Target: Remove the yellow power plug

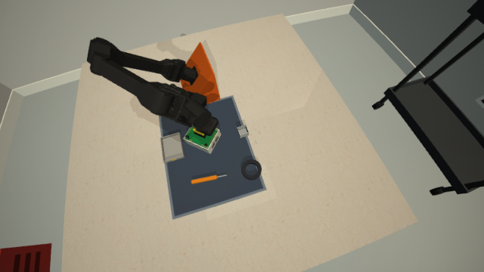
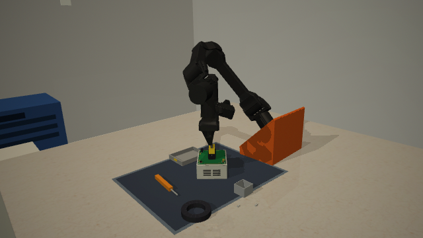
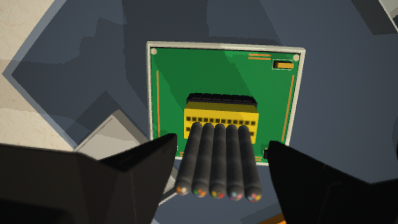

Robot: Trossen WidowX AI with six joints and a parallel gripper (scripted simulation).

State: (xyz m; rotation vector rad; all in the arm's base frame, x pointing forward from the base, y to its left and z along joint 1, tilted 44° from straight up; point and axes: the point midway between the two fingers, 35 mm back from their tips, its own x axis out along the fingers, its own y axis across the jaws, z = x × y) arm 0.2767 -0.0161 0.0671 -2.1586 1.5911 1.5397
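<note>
My gripper tip is 2 cm above the yellow power plug. The rest, counted from my gripper tip: dark mat 11 cm below, 5 cm ahead.
</note>
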